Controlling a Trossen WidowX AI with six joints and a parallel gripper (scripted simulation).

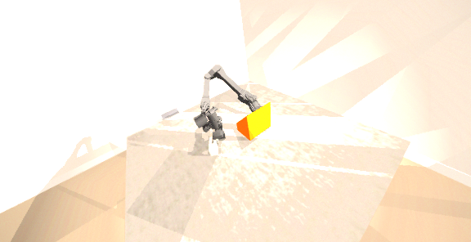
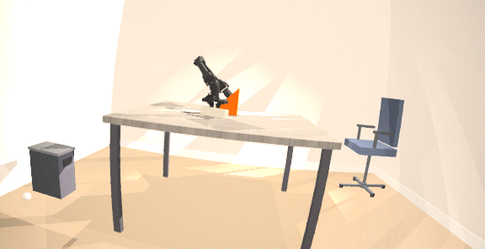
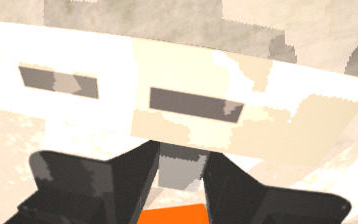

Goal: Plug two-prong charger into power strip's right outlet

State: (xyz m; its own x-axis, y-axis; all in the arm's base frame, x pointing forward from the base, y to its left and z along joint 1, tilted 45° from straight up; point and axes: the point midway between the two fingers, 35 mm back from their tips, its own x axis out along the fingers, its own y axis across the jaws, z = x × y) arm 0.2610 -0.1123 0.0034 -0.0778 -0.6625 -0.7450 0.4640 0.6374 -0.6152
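Now: gripper tip 20 mm short of the grey charger, 10 mm to the left of it and 10 mm below it.
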